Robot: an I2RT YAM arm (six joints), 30 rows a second.
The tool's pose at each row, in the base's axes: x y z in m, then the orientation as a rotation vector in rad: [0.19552 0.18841 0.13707 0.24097 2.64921 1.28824]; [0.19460 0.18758 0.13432 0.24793 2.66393 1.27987]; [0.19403 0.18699 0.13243 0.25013 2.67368 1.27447]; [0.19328 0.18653 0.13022 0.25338 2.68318 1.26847]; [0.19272 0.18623 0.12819 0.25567 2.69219 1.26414]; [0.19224 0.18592 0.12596 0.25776 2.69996 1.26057]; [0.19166 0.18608 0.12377 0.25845 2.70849 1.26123]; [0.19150 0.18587 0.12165 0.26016 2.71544 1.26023]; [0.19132 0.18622 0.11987 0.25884 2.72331 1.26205]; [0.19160 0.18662 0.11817 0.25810 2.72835 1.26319]
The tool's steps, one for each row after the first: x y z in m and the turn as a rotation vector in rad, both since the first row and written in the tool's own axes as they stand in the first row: [0.00097 -0.00274 0.00082 0.01052 0.00696 0.00700]; [0.00157 -0.00463 0.00138 0.01721 0.01221 0.01015]; [0.00240 -0.00670 0.00219 0.02421 0.01680 0.01376]; [0.00307 -0.00852 0.00307 0.02999 0.02191 0.01701]; [0.00368 -0.01050 0.00407 0.03489 0.02638 0.01993]; [0.00448 -0.01217 0.00538 0.03754 0.03352 0.02319]; [0.00479 -0.01399 0.00647 0.04064 0.03846 0.02622]; [0.00522 -0.01519 0.00777 0.04226 0.04597 0.02829]; [0.00520 -0.01627 0.00917 0.04331 0.05074 0.02968]
